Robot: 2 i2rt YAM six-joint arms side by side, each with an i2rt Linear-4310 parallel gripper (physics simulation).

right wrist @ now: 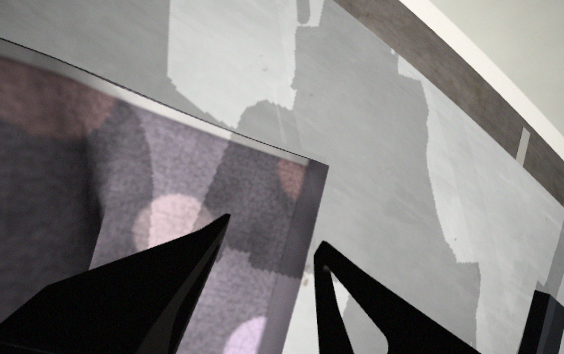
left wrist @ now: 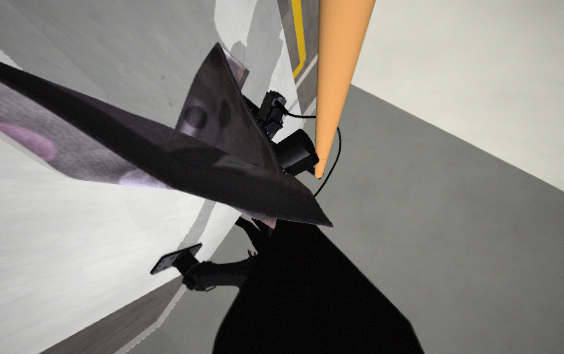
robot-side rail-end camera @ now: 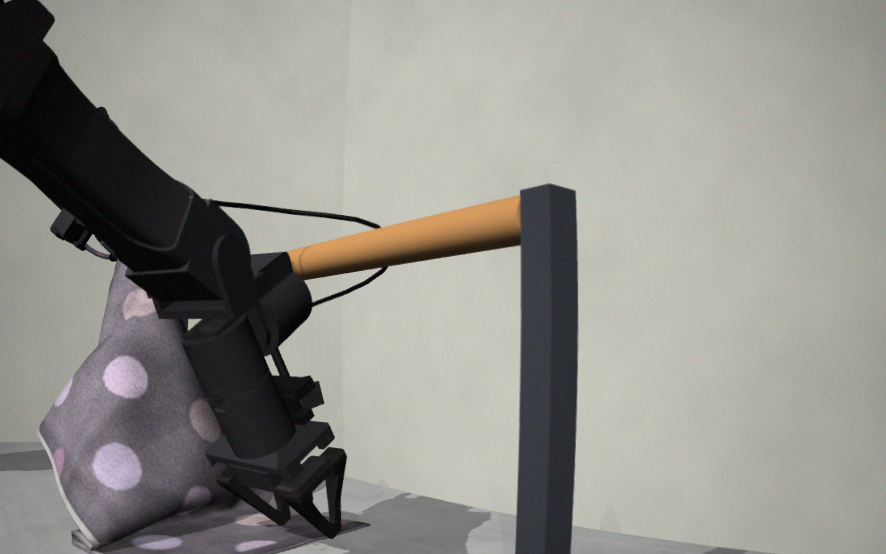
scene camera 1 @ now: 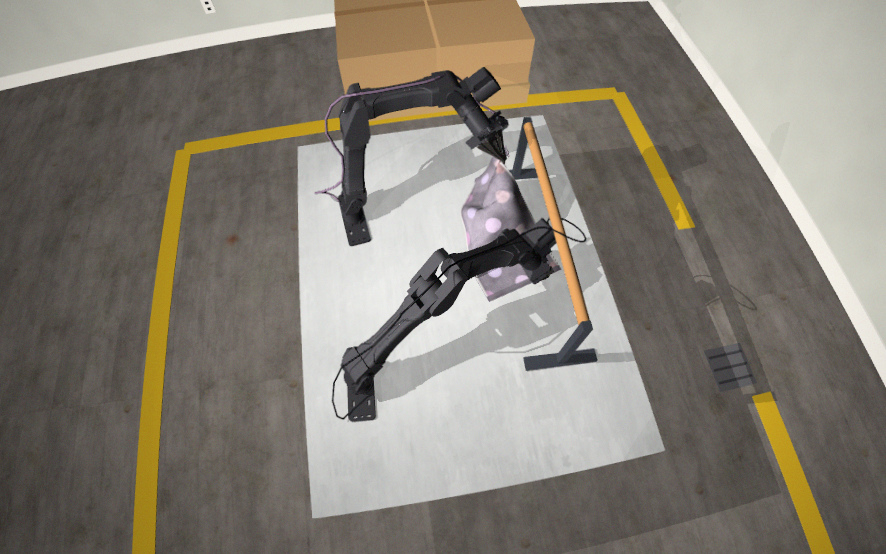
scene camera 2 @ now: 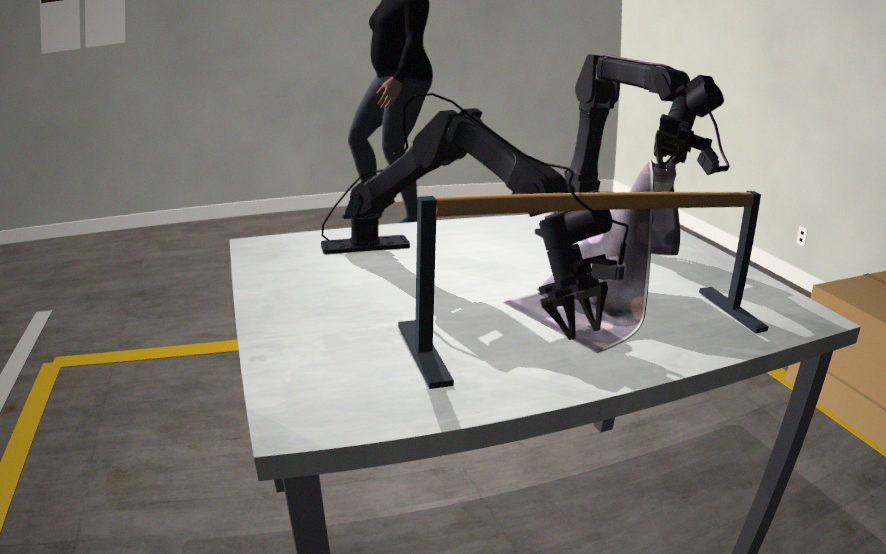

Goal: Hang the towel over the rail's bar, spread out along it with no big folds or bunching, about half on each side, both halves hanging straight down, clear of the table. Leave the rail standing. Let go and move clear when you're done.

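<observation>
The purple-grey towel (scene camera 1: 493, 224) (scene camera 2: 630, 293) (robot-side rail-end camera: 124, 418) (left wrist: 202, 105) (right wrist: 170, 220) with pale dots is held up by one corner. Its lower part lies on the table, beside the orange bar (scene camera 1: 548, 189) (scene camera 2: 686, 198) (robot-side rail-end camera: 418, 238) (left wrist: 340, 60) on the robots' side, not over it. My left gripper (scene camera 1: 503, 160) (scene camera 2: 665, 167) is shut on that raised corner, near the bar's far end in scene camera 1. My right gripper (scene camera 2: 583, 331) (robot-side rail-end camera: 308, 529) (right wrist: 275, 235) is open, pointing down low at the lying part's edge, one finger over the cloth and one beyond it. Contact is unclear.
The rail stands upright on dark feet (scene camera 1: 560, 359) (scene camera 2: 426, 356), with a dark post (robot-side rail-end camera: 547, 365) at its near end. The right arm's wrist is close to the bar and its cable loops around there. Cardboard boxes (scene camera 1: 434, 39) stand beyond the table (scene camera 1: 457, 444).
</observation>
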